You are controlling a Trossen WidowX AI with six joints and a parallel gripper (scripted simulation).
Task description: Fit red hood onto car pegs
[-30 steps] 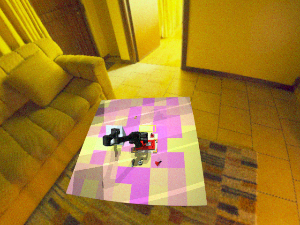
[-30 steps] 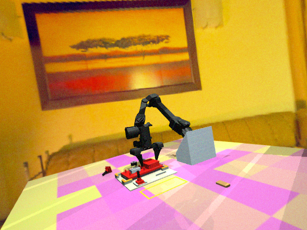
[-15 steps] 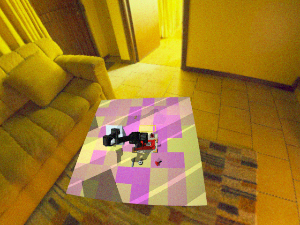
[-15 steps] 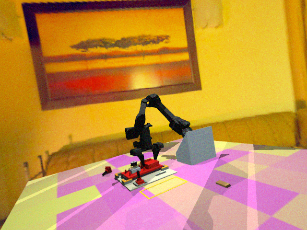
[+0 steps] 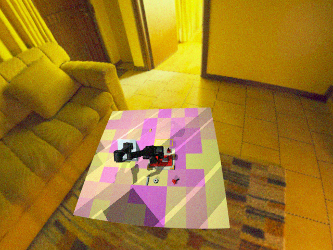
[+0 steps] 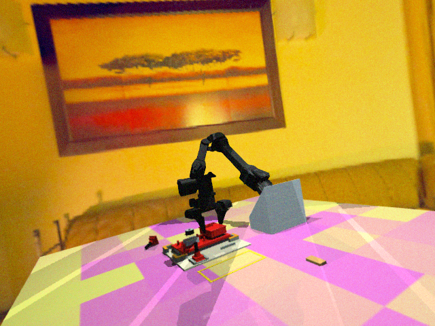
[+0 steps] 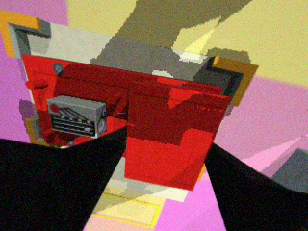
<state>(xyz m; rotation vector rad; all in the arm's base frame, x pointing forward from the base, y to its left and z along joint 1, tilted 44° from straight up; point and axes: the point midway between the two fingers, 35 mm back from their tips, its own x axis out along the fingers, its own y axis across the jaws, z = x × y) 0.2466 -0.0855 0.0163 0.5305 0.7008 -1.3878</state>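
My gripper tip is now 6 cm short of the jig, 3 cm to the right of it and 3 cm above it. Also, from my gripper tip: red hood 1 cm above; orange block 13 cm behind, 38 cm to the left, 4 cm below; grey rod 4 cm behind, 20 cm to the right, 4 cm below.
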